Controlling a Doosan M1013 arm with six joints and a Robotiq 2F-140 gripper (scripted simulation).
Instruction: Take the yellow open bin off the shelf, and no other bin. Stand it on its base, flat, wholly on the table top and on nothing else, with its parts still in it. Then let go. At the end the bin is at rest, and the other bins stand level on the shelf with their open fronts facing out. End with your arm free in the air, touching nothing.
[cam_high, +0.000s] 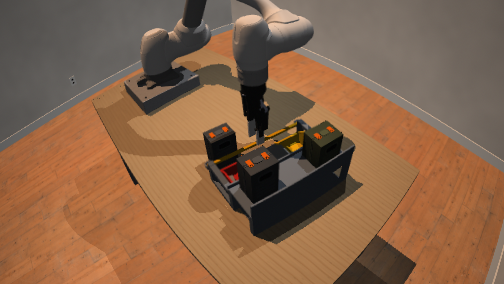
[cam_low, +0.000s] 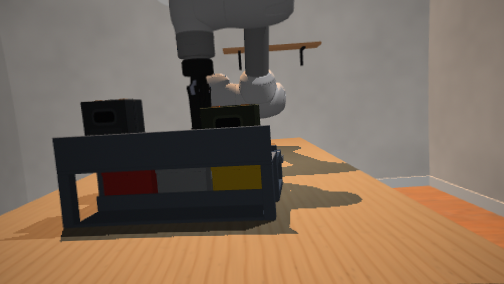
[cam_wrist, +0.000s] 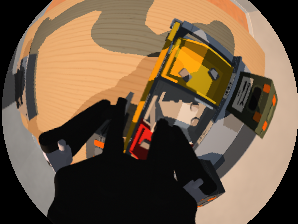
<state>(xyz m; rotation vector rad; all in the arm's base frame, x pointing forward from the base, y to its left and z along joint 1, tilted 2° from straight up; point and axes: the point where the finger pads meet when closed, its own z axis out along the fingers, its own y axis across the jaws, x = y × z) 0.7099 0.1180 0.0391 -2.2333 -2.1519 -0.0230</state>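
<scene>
Right now my hand is 5 cm above the thin yellow bar. The rest, counted from my hand: yellow open bin (11 cm to the left, 11 cm ahead, 7 cm below); then red bin (12 cm to the right, 10 cm ahead, 7 cm below); then grey bin (11 cm ahead, 7 cm below).
</scene>
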